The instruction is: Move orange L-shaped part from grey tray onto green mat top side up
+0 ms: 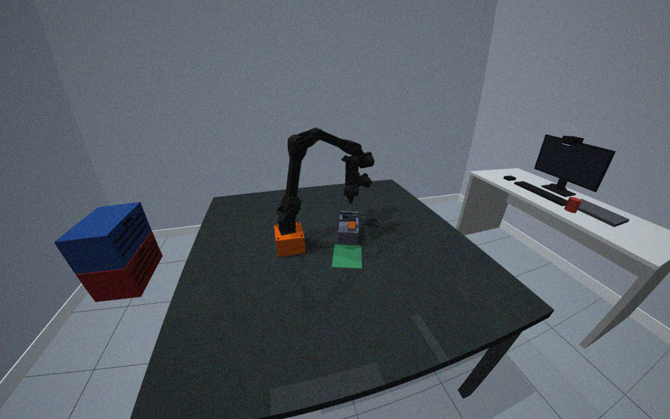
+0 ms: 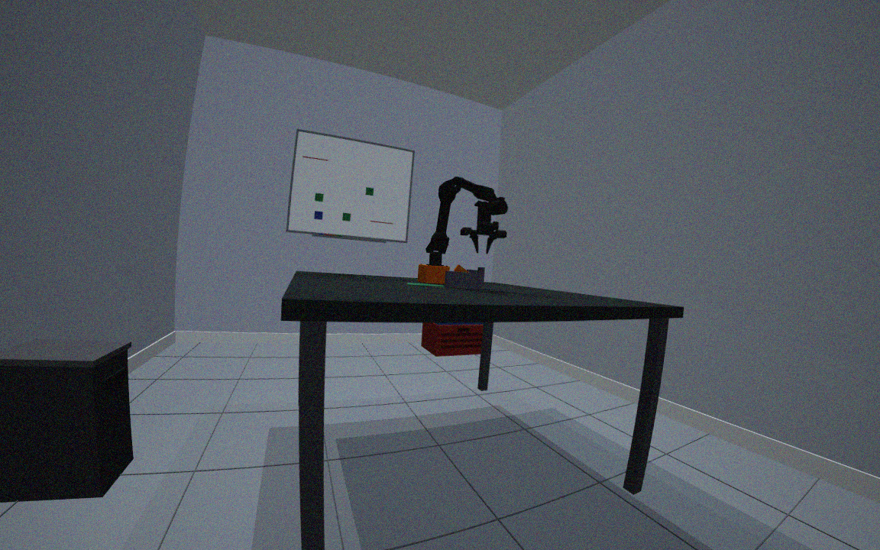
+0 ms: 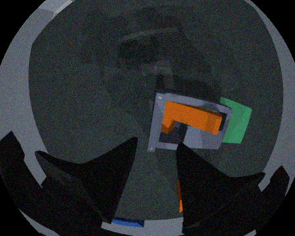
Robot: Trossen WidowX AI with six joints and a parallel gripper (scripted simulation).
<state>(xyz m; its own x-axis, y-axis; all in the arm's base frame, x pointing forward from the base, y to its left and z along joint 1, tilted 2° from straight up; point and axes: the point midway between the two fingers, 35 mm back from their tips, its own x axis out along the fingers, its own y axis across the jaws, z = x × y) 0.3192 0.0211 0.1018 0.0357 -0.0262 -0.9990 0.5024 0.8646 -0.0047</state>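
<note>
My gripper tip is now 30 mm past the orange L-shaped part, 40 mm to the left of it and 100 mm above it. Round my gripper tip: green mat (120 mm behind, 190 mm to the right, 160 mm below).
</note>
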